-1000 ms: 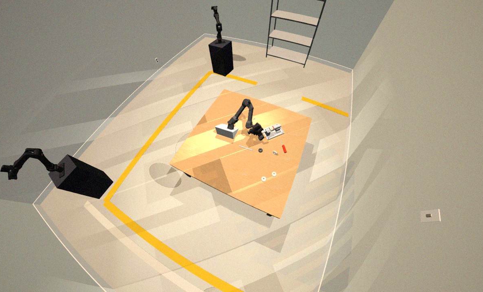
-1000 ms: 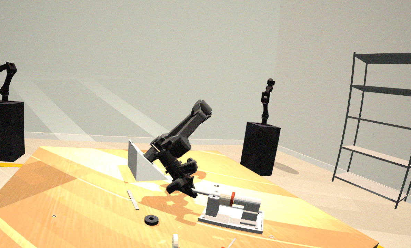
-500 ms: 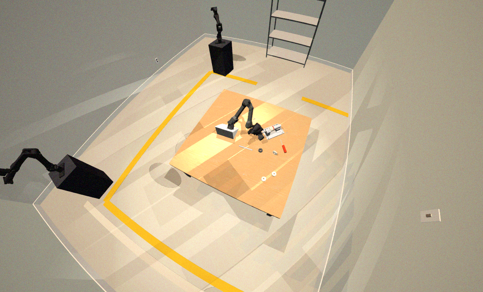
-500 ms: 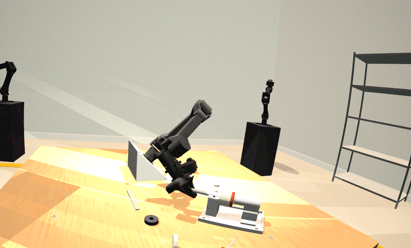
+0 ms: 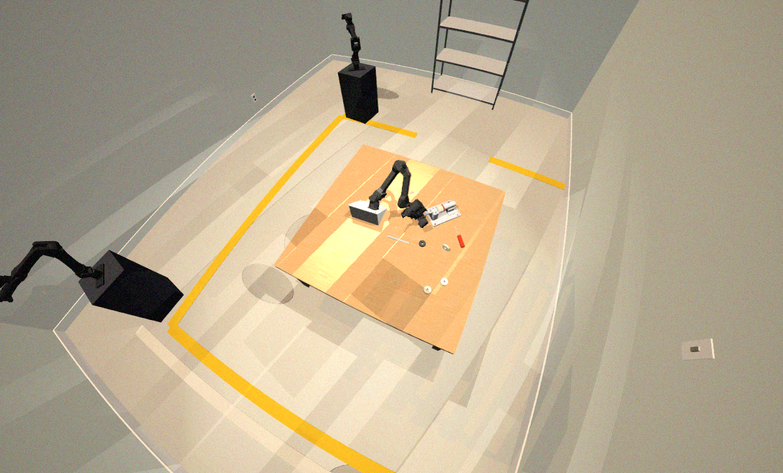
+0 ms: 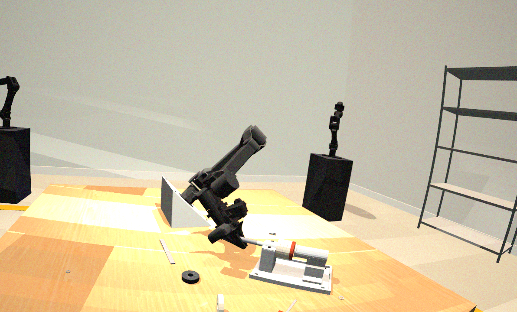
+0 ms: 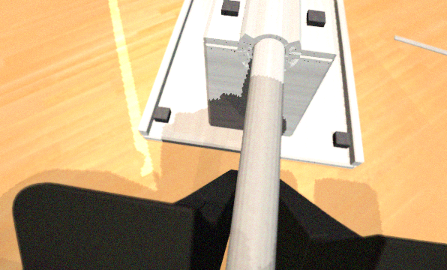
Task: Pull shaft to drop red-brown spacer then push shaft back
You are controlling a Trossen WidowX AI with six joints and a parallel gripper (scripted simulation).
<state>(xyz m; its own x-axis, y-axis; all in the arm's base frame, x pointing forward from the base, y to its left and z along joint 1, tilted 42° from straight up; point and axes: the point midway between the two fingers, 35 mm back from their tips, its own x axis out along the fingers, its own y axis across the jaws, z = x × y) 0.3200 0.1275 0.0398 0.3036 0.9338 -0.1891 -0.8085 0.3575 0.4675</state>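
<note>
Now: the grey shaft 4 cm to the left of my gripper tip, 3 cm ahead of it and 2 cm above it. Also, from my gripper tip: thin metal strip 23 cm to the right, 8 cm behind, 5 cm below; red-brown spacer 11 cm to the left, 8 cm ahead, 2 cm above; black ring 17 cm to the right, 7 cm ahead, 5 cm below.
</note>
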